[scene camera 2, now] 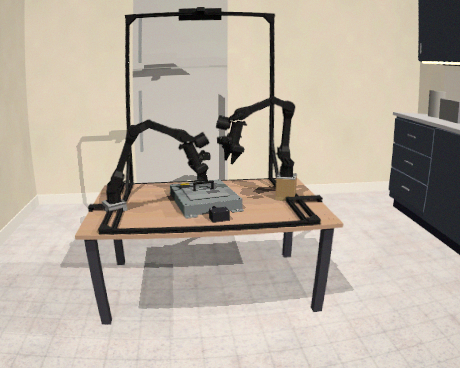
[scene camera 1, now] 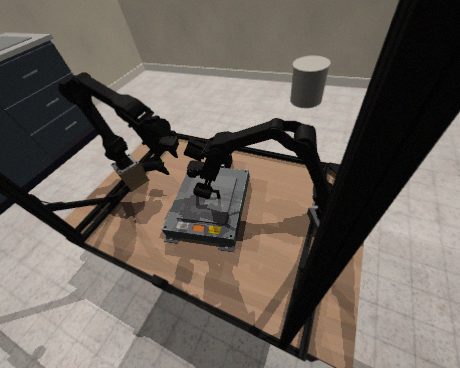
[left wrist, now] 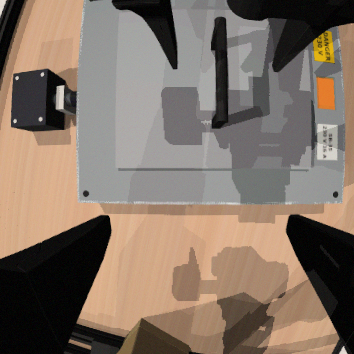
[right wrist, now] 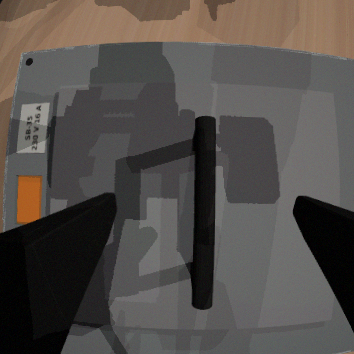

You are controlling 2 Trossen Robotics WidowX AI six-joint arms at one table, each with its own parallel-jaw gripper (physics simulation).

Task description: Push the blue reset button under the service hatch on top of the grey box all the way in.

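The grey box [scene camera 1: 243, 192] [scene camera 2: 200, 208] [left wrist: 95, 165] [right wrist: 280, 67] lies on the table. Its hatch [scene camera 2: 220, 193] [left wrist: 140, 60] [right wrist: 310, 215] lies flat and closed, with an upright black bar handle [left wrist: 221, 85] [right wrist: 205, 225] on it. The blue reset button does not show in any view. My right gripper [scene camera 1: 207, 191] [scene camera 2: 202, 179] [left wrist: 225, 66] [right wrist: 206, 203] is open and low over the hatch, with its fingers on opposite sides of the handle and apart from it. My left gripper [scene camera 1: 171, 164] [scene camera 2: 230, 159] [left wrist: 199, 223] is open and empty, raised beside the box.
A small black block [scene camera 1: 195, 169] [scene camera 2: 219, 214] [left wrist: 30, 100] stands close to one side of the box. A brown block [scene camera 1: 132, 176] [scene camera 2: 286, 188] [left wrist: 150, 340] is under the left arm's base. Yellow [scene camera 1: 214, 230] and orange labels mark one edge of the box. Black frame bars border the table.
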